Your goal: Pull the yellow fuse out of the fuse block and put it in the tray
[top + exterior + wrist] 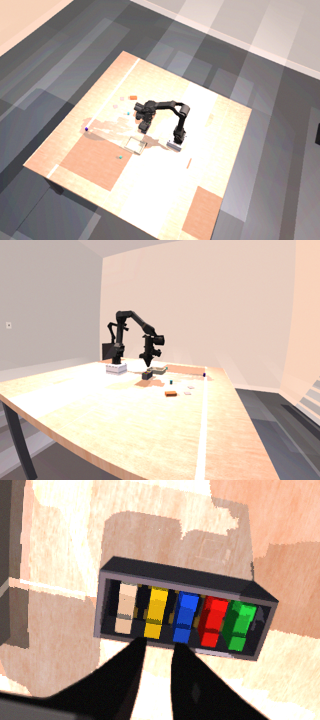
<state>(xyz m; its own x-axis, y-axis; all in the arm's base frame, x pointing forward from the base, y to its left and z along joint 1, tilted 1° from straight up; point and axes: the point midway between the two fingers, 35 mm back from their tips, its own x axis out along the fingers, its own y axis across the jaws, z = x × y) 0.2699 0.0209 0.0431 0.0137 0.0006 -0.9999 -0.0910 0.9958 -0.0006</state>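
Right now the yellow fuse is 50 mm below my gripper tip. Round my gripper tip: red fuse (50 mm below, 30 mm to the right); then blue fuse (50 mm below, 10 mm to the right); then white fuse (50 mm below, 20 mm to the left).
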